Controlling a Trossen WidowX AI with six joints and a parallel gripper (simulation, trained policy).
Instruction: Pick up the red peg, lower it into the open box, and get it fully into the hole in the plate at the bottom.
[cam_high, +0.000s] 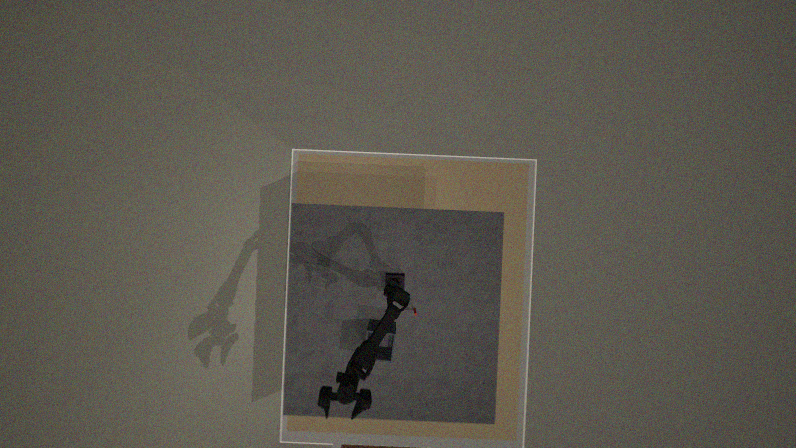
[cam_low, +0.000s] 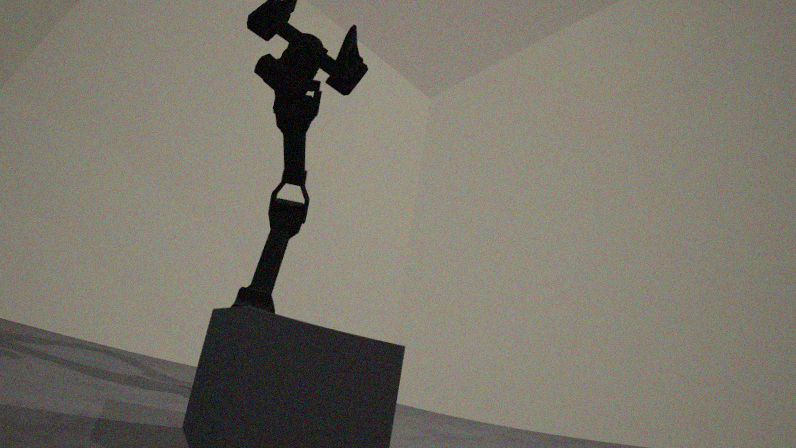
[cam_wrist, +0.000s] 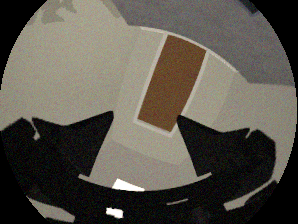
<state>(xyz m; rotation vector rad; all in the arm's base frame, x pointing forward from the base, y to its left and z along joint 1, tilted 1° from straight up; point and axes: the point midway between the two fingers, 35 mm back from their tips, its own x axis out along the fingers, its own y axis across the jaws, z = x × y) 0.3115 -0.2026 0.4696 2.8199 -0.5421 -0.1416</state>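
Right now my gripper tip is 480 mm above the red peg, 330 mm to the right of it and 160 mm past it. The rest, counted from my gripper tip: pale plate (470 mm below, 120 mm to the left, 30 mm behind).
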